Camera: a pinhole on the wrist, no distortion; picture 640 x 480 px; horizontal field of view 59.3 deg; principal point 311.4 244.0 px. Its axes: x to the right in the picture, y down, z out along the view. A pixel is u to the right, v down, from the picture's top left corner.
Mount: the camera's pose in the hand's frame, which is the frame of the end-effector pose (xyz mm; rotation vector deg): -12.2 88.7 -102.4 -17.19 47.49 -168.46
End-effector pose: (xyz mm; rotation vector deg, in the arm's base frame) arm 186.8 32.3 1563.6 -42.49 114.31 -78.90
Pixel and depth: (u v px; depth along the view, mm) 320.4 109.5 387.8
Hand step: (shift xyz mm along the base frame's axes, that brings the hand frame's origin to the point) 163.4 -219.3 -57.7
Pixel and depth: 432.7 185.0 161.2
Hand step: 41.6 -14.0 -27.0
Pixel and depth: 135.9 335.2 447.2
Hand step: 29.9 -343.6 79.7
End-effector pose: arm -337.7 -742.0 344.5 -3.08 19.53 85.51
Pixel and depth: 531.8 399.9 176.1
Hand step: 54.2 -38.1 31.2
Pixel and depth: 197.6 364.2 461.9
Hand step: 263.3 203.9 122.5
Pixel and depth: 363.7 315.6 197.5
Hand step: 45.3 20.3 40.9
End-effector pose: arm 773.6 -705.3 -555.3 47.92 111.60 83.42
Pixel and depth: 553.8 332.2 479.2
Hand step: 256.8 40.8 -302.0
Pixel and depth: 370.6 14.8 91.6
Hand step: 9.4 10.2 71.6
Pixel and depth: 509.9 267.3 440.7
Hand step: 233.1 81.2 -230.4
